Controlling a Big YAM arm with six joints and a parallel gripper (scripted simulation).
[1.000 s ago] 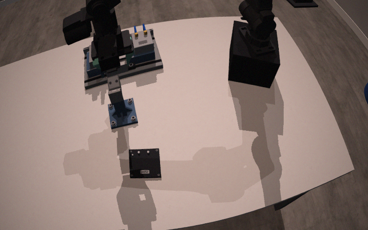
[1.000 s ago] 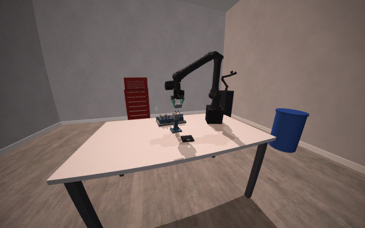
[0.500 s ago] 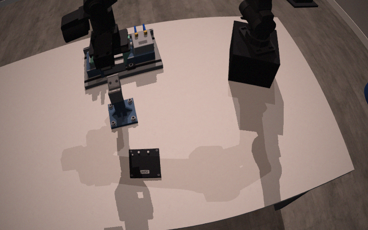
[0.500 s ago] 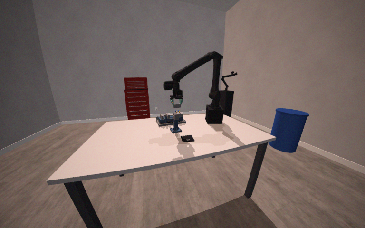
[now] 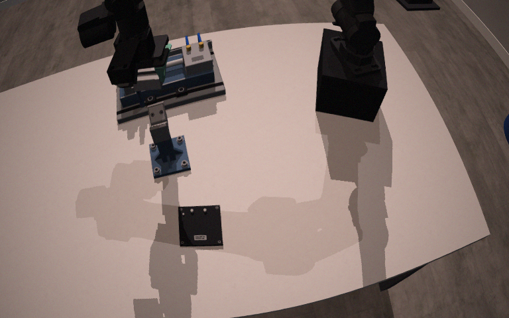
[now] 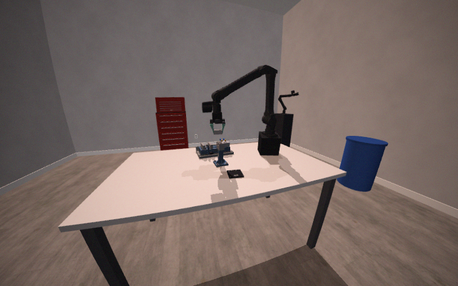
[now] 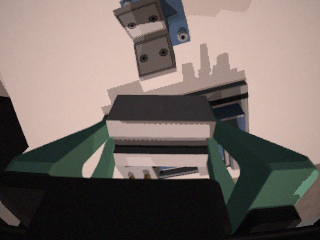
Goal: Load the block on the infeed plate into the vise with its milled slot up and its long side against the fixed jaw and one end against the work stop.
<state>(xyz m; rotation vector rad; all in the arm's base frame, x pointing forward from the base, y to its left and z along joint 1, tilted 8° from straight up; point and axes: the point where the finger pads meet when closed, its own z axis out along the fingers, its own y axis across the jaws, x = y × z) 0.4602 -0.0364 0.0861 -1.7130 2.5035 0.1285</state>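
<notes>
Right now the fixed jaw is 70 mm ahead of my hand, 200 mm to the right of it and 150 mm below it. Round my hand: moving jaw: 190 mm to the right, 150 mm below; dark short rod: 40 mm ahead, 150 mm to the right, 140 mm below; part: 10 mm above.
</notes>
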